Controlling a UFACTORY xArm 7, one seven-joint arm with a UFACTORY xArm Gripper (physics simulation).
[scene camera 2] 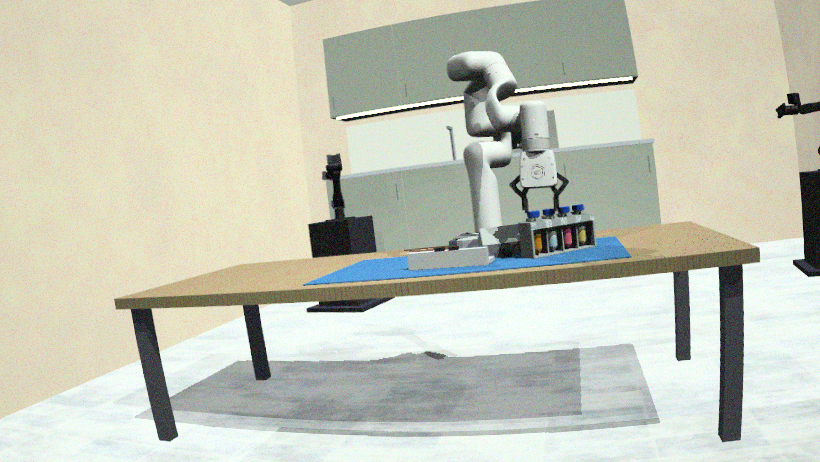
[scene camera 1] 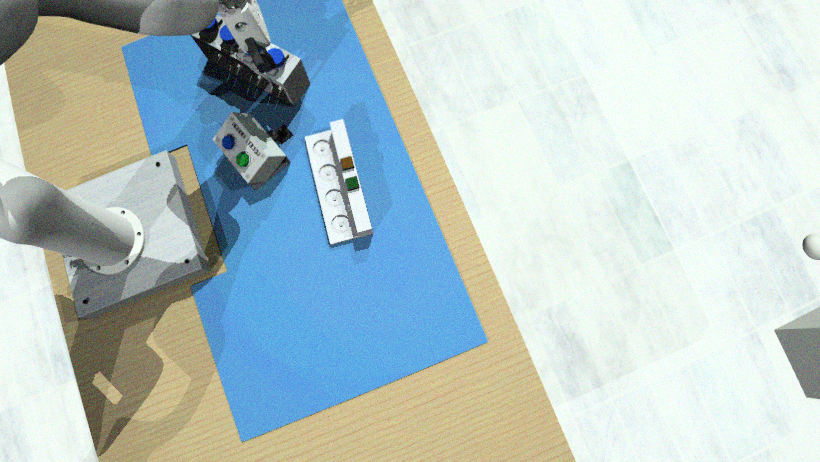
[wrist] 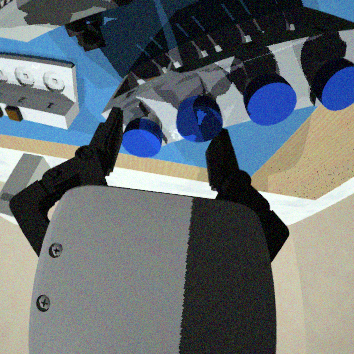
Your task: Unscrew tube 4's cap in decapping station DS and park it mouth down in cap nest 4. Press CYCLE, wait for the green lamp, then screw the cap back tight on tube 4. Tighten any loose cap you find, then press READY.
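Seen in the pictures: gripper, fingertip midpoint: (scene camera 2: pixel 541 212) (scene camera 1: pixel 262 51) (wrist: pixel 168 130); arm's base, link origin: (scene camera 1: pixel 113 241).
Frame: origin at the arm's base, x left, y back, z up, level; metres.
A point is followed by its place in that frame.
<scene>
The rack (scene camera 1: pixel 298 86) @(x 0.234, y -0.389, z -0.003 m) (scene camera 2: pixel 526 241) @(x 0.236, y -0.391, z 0.005 m) (wrist: pixel 236 111) @(x 0.323, y -0.317, z 0.055 m) holds four tubes with blue caps. In the wrist view, one cap (wrist: pixel 142 137) @(x 0.256, y -0.357, z 0.081 m) is near the left finger, a shaded cap (wrist: pixel 199 119) @(x 0.288, y -0.322, z 0.081 m) is near the right finger, and two more caps (wrist: pixel 271 101) @(x 0.323, y -0.286, z 0.081 m) (wrist: pixel 340 89) @(x 0.358, y -0.251, z 0.081 m) are further right. I cannot read tube numbers or tell cap tightness. My gripper (scene camera 2: pixel 541 208) @(x 0.273, y -0.346, z 0.076 m) (wrist: pixel 168 130) @(x 0.273, y -0.346, z 0.076 m) is open, with its fingers wide apart at the caps; finger contact is unclear. The white cap-nest block (scene camera 1: pixel 362 216) @(x -0.050, y -0.465, z 0.005 m) (scene camera 2: pixel 447 261) @(x 0.037, y -0.471, z -0.023 m) (wrist: pixel 50 119) @(x 0.118, y -0.453, z 0.005 m) has four round nests without caps. Its amber lamp (scene camera 1: pixel 346 162) @(x 0.054, y -0.455, z 0.013 m) and green lamp (scene camera 1: pixel 352 183) @(x 0.012, y -0.459, z 0.013 m) look dark.
A grey control box (scene camera 1: pixel 265 165) @(x 0.076, y -0.309, z 0.021 m) with a blue button (scene camera 1: pixel 228 141) @(x 0.133, y -0.250, z 0.031 m) and a green button (scene camera 1: pixel 242 159) @(x 0.093, y -0.271, z 0.031 m) stands between the arm's base plate (scene camera 1: pixel 157 195) @(x 0.071, y -0.092, z -0.001 m) and the nest block. The rack and blocks stand on a blue mat (scene camera 1: pixel 355 309) @(x -0.207, y -0.419, z -0.040 m) on the wooden table (scene camera 1: pixel 401 401) @(x -0.384, y -0.469, z -0.043 m).
</scene>
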